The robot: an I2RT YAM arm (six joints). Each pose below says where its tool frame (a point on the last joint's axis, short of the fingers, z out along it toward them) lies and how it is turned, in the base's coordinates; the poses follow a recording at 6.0 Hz.
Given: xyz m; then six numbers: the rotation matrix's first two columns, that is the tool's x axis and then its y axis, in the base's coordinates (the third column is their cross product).
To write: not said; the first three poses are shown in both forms.
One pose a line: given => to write
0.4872 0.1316 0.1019 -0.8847 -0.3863 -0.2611 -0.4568 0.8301 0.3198 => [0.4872 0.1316 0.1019], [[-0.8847 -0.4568 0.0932], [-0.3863 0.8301 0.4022], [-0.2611 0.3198 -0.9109]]
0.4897 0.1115 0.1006 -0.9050 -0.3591 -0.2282 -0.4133 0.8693 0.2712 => [0.4897 0.1115 0.1006], [[-0.9050 -0.4133 0.1010], [-0.3591 0.8693 0.3398], [-0.2282 0.2712 -0.9351]]
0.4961 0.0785 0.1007 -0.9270 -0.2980 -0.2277 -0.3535 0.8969 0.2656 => [0.4961 0.0785 0.1007], [[-0.9270 -0.3535 0.1251], [-0.2980 0.8969 0.3267], [-0.2277 0.2656 -0.9368]]
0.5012 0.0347 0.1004 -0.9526 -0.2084 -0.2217 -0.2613 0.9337 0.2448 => [0.5012 0.0347 0.1004], [[-0.9526 -0.2613 0.1560], [-0.2084 0.9337 0.2911], [-0.2217 0.2448 -0.9439]]
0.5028 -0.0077 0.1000 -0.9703 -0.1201 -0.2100 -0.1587 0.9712 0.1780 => [0.5028 -0.0077 0.1000], [[-0.9703 -0.1587 0.1826], [-0.1201 0.9712 0.2060], [-0.2100 0.1780 -0.9614]]
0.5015 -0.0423 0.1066 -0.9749 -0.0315 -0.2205 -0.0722 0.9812 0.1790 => [0.5015 -0.0423 0.1066], [[-0.9749 -0.0722 0.2107], [-0.0315 0.9812 0.1904], [-0.2205 0.1790 -0.9588]]
